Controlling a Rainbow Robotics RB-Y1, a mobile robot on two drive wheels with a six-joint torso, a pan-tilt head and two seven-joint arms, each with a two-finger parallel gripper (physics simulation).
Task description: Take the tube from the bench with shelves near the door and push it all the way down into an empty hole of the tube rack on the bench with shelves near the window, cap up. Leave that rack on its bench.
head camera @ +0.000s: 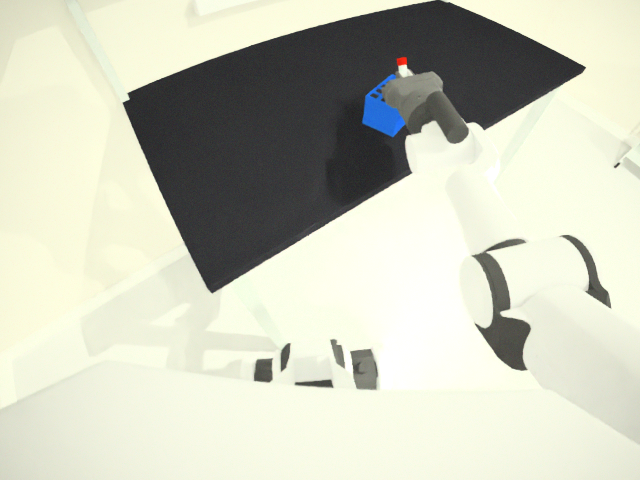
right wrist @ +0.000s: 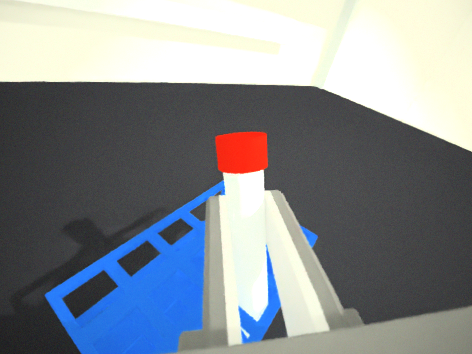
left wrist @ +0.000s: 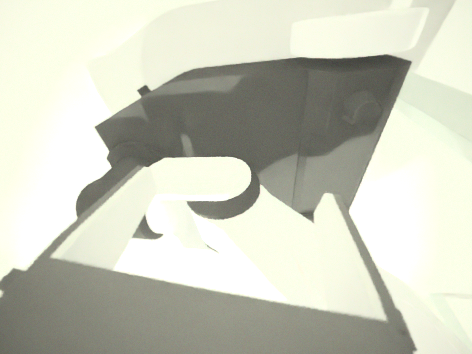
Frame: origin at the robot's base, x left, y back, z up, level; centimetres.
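Seen in the pictures: left gripper, fingertip midpoint: [left wrist: 233, 191]; right gripper, fingertip midpoint: [head camera: 402, 74] [right wrist: 244, 207].
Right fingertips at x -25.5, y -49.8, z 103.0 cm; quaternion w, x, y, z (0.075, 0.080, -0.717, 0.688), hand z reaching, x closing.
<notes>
A point is followed by its place in that frame.
The tube [head camera: 402, 69] {y -49.0, x -24.9, z 104.6 cm} [right wrist: 244, 210] {y -48.7, x -25.2, z 104.0 cm}, white with a red cap on top, is held upright between the fingers of my right gripper [head camera: 405, 75] {y -49.8, x -25.5, z 103.0 cm} [right wrist: 244, 207] {y -49.8, x -25.5, z 103.0 cm}, which is shut on it. Its pointed lower end shows in the right wrist view against the blue tube rack [head camera: 381, 116] {y -44.4, x -20.4, z 95.6 cm} [right wrist: 145, 300] {y -47.4, x -21.4, z 99.1 cm}; whether it lines up with a hole I cannot tell. The rack stands on the black bench [head camera: 248, 139] {y -44.6, x 10.3, z 91.4 cm} [right wrist: 125, 125] {y -80.4, x -10.1, z 91.4 cm}, partly hidden by my right gripper, with several open holes at its left side. My left gripper [left wrist: 233, 191] {y 16.2, x 21.9, z 45.4 cm} is open and empty, away from the bench.
Pale posts [head camera: 98, 49] {y -70.5, x 50.0, z 107.5 cm} [right wrist: 337, 42] {y -145.9, x -77.7, z 110.8 cm} stand at the bench's corners. The bench's near edge runs below my right arm [head camera: 480, 206] {y -9.1, x -23.7, z 107.7 cm}. My own dark and white base [left wrist: 240, 110] {y 19.6, x 16.3, z 16.9 cm} lies beyond the left fingers.
</notes>
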